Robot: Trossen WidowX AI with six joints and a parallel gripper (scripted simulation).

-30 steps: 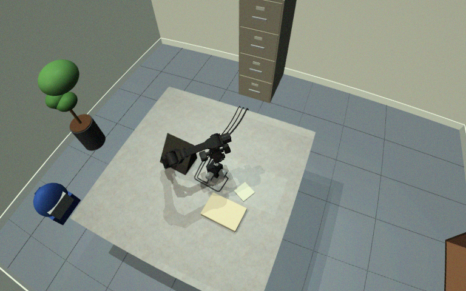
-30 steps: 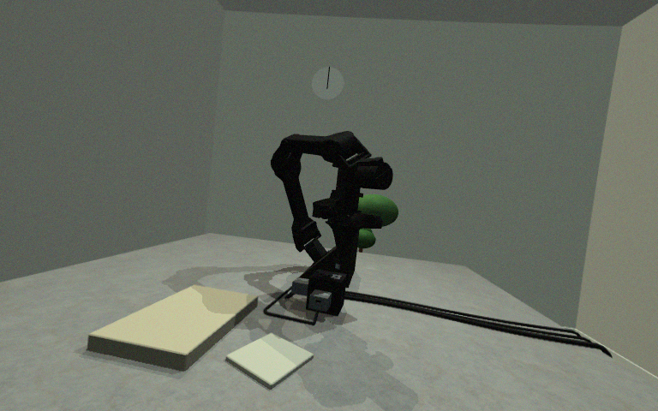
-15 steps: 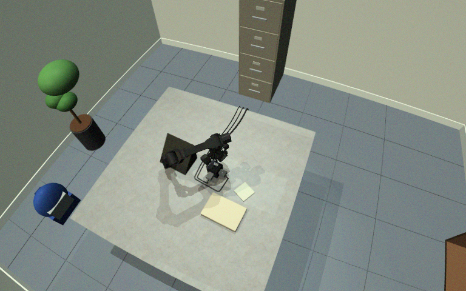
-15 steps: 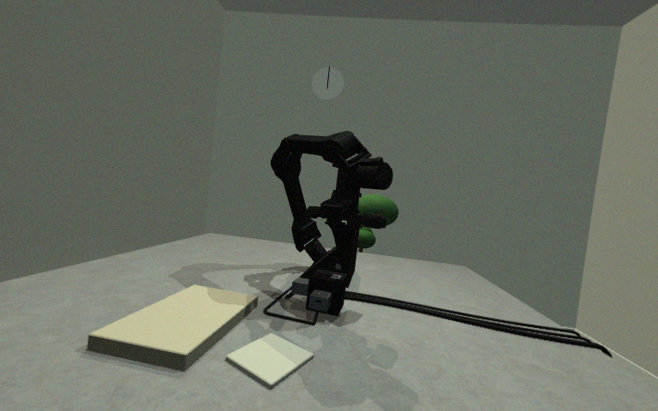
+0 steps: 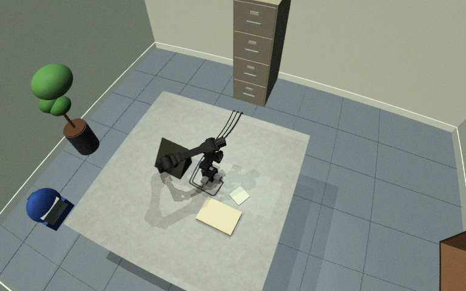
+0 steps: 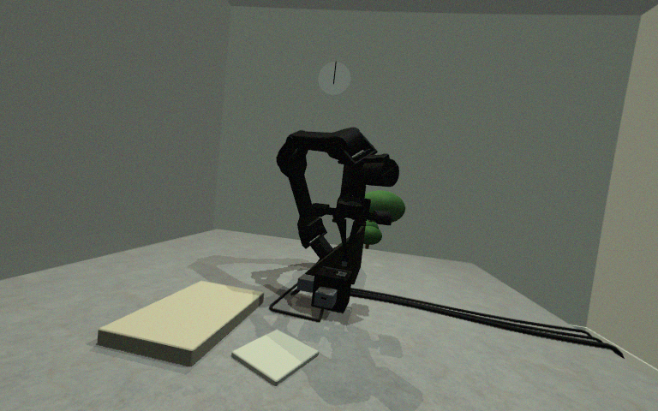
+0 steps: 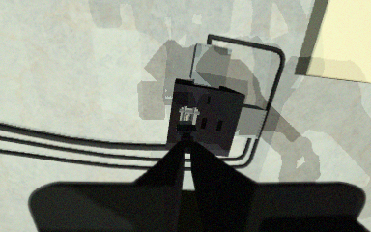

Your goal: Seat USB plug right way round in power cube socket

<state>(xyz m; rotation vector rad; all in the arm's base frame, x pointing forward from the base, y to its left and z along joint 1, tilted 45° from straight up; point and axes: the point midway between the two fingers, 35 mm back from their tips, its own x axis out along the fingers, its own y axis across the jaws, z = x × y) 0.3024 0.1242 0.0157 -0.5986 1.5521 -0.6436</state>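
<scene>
Now: the USB plug 20 mm below my gripper tip. From my gripper tip the other things lie so: pale pad (230 mm ahead, 80 mm to the right, 130 mm below); cream pad (170 mm ahead, 260 mm to the right, 120 mm below).
</scene>
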